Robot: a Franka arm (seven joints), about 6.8 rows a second.
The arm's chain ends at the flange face. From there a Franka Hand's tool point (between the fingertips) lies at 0.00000 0.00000 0.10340 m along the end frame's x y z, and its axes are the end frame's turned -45 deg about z.
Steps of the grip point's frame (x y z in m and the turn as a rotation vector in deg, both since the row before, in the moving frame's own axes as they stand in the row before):
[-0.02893, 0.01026, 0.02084, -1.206, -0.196, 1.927]
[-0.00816, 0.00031, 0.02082, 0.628, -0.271, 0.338]
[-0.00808, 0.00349, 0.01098, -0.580, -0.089, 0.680]
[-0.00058, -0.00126, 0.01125, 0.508, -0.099, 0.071]
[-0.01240, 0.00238, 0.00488, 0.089, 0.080, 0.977]
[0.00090, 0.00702, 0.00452, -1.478, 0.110, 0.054]
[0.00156, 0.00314, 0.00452, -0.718, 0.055, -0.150]
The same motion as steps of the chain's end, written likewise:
[-0.01446, 0.02590, 0.02086, -0.991, 0.714, 1.927]
[-0.00440, 0.00645, 0.02083, 0.252, -0.636, 0.338]
[-0.00387, 0.00732, 0.01099, -0.473, 0.347, 0.680]
[-0.00053, 0.00004, 0.01125, 0.289, -0.429, 0.071]
[-0.00708, 0.01067, 0.00488, 0.120, -0.006, 0.977]
[0.00357, 0.00258, 0.00455, -0.967, 1.123, 0.054]
[0.00234, 0.00027, 0.00453, -0.469, 0.547, -0.150]

